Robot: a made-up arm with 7 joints.
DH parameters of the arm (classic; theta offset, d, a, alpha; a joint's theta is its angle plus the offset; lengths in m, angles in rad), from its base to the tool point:
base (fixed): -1.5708 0.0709 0 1.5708
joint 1: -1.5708 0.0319 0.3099 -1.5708
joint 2: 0 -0.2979 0.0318 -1.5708
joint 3: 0 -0.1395 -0.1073 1.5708
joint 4: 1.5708 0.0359 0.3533 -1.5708
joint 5: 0 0.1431 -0.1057 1.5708
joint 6: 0 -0.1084 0.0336 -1.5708
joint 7: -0.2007 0 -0.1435 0
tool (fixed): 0.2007 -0.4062 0 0
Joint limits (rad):
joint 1: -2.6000..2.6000
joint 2: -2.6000..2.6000
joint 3: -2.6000..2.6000
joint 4: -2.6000..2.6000
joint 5: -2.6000..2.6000
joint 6: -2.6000..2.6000
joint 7: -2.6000..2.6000
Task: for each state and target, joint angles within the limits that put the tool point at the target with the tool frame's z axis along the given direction. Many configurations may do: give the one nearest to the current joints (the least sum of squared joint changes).
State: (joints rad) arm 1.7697 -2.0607 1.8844 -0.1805 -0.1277 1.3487 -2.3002
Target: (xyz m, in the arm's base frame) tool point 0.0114 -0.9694 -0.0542 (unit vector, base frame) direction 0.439 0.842 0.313
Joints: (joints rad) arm 1.8248 -1.4520 1.4269 -0.4701 -0.4718 1.3558 -2.0731
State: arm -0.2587 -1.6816 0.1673 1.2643 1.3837 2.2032 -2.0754
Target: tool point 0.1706 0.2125 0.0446 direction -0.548 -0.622 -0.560
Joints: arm -0.3450 -1.5542 0.9517 0.5184 2.0080 1.4537 -1.4269
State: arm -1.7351 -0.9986 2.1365 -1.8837 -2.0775 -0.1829 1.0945
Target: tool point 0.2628 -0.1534 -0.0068 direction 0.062 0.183 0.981
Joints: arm -1.9082 -1.7855 2.6000 -2.5367 -1.6532 -0.7179 0.9779
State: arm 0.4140 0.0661 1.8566 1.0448 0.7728 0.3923 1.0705
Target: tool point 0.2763 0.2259 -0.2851 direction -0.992 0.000 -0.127
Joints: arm -0.4710 -0.1352 1.7820 0.7945 0.3630 0.6983 0.8282
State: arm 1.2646 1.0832 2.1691 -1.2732 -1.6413 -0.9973 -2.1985
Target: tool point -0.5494 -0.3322 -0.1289 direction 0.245 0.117 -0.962
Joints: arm 1.2443 1.0779 2.2712 -1.9840 -1.0336 -1.4122 -2.1843
